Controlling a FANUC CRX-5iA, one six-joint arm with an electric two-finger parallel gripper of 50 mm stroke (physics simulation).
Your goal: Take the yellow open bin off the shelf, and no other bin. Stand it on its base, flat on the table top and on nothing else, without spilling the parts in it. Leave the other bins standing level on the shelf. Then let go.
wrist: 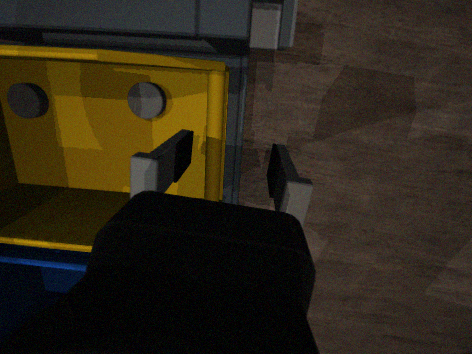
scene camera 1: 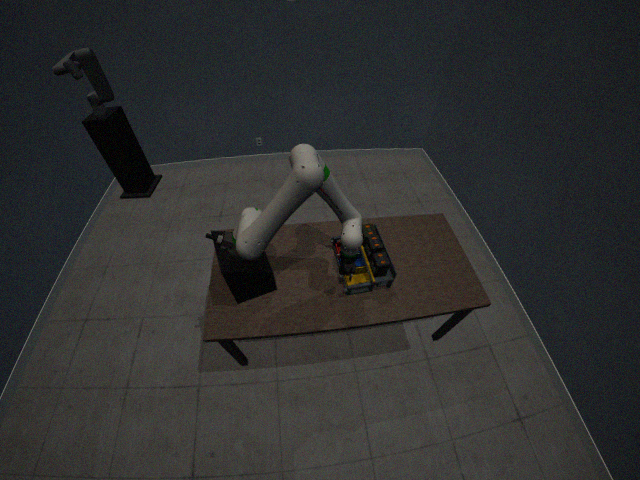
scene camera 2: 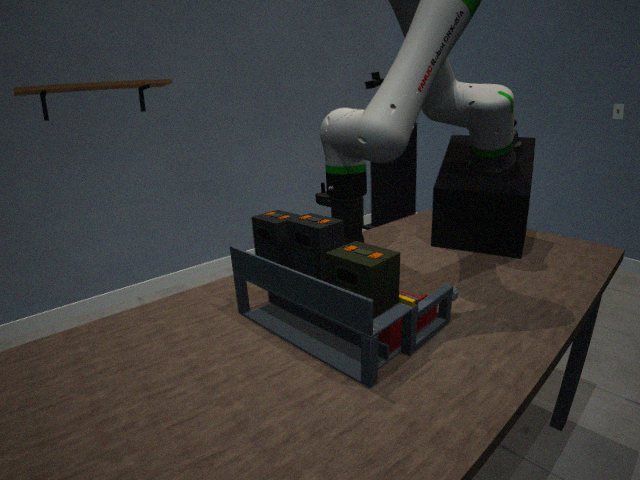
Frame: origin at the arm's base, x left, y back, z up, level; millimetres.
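Where they show: gripper, fingertip midpoint: (wrist: 230,153) (scene camera 1: 344,280); arm's base, origin of the base link: (scene camera 2: 491,160).
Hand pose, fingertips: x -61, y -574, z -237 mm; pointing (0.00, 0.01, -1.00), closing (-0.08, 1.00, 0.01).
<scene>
Things, the pixels of their top centre, and the offset from my fingertips. Level surfaces: height alone.
- yellow open bin, middle of its top: (wrist: 37,160) (scene camera 1: 361,274) dx +12, dy -91, dz +48 mm
- left part, middle of its top: (wrist: 22,101) dx +2, dy -149, dz -14 mm
- right part, middle of its top: (wrist: 144,101) dx -18, dy -64, dz -14 mm
- blue bin, middle of its top: (wrist: 74,328) (scene camera 1: 355,258) dx +123, dy -72, dz +48 mm
- brown table, its level: dz -33 mm
The yellow open bin (scene camera 1: 358,279) (wrist: 110,145) sits in the grey shelf (scene camera 2: 305,291) (wrist: 125,20), at its end in the first scene view. Two round grey parts, a left part (wrist: 27,100) and a right part (wrist: 146,100), show inside it in the wrist view. My gripper (wrist: 230,153) is open and empty. In the wrist view one finger overlaps the bin's inside and the other lies beyond its end wall, over the table, with the wall between them in the picture. Finger height is unclear. In the second scene view the fingertips are hidden behind the dark cases.
A blue bin (scene camera 1: 359,262) (wrist: 55,277) is beside the yellow one. Red bins show in the shelf, one at its end (scene camera 2: 426,317). Several dark cases with orange latches, including a greenish one (scene camera 2: 364,273), stand behind. The shelf and my black pedestal (scene camera 1: 248,279) (scene camera 2: 480,206) stand on the brown table (scene camera 1: 423,248) (scene camera 2: 155,403).
</scene>
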